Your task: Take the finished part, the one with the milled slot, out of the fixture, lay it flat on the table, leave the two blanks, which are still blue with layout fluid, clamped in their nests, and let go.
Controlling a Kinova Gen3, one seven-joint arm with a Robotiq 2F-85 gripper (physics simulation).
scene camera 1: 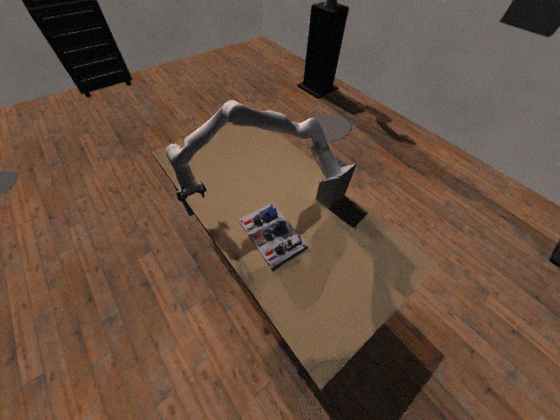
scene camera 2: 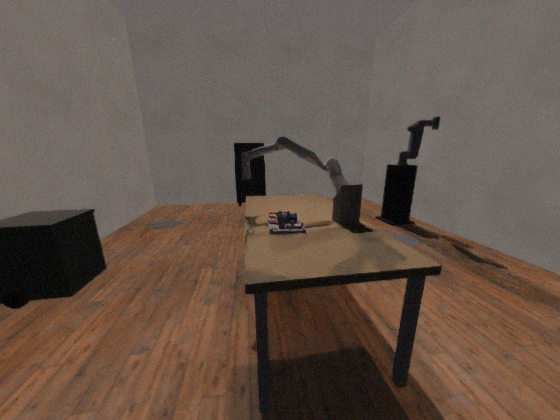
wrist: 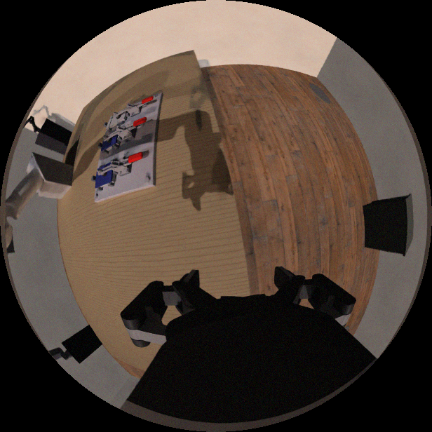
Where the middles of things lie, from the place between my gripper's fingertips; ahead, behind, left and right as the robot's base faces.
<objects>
The fixture plate [scene camera 1: 264, 245] lies 230 mm behind my hand, 370 mm to the left of it and 140 mm below it.
</objects>
